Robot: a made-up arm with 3 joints.
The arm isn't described. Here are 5 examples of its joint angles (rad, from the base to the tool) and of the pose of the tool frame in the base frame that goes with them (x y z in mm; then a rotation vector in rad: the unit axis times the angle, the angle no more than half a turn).
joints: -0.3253 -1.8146 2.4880
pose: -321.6 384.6 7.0 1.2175 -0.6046 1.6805
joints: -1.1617 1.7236 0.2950
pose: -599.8 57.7 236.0 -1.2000 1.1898 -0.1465
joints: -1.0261 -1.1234 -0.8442
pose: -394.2 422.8 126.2 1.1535 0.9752 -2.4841
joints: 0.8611 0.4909 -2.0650
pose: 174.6 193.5 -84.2 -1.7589 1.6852 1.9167
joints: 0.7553 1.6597 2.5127
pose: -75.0 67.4 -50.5 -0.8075 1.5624 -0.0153
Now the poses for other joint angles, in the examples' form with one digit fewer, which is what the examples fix.
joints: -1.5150 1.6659 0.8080
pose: -552 70 402 -1.224 2.020 0.255
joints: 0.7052 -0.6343 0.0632
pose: -11 431 -87 1.622 -0.118 0.014
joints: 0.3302 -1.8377 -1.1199
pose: -147 338 105 2.602 1.330 -1.078
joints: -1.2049 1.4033 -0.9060
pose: -631 84 148 -0.808 0.165 -0.777
